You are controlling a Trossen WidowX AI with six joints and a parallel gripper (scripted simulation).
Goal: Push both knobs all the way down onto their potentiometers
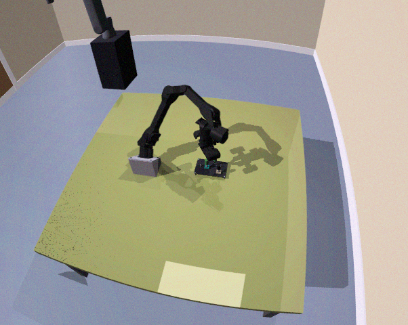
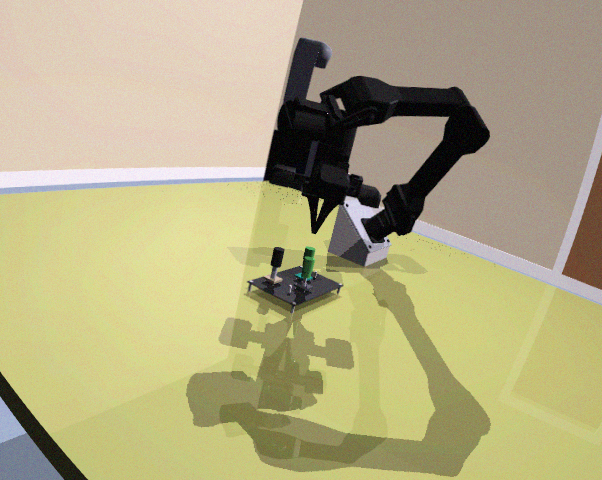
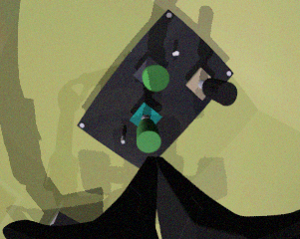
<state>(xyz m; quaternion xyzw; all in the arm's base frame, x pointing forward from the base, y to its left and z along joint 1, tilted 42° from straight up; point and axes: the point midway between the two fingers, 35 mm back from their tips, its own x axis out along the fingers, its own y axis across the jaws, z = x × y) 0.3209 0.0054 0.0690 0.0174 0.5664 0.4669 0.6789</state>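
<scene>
The green knob is 50 mm below my gripper tip, 30 mm to the left of it and 30 mm ahead of it.
</scene>
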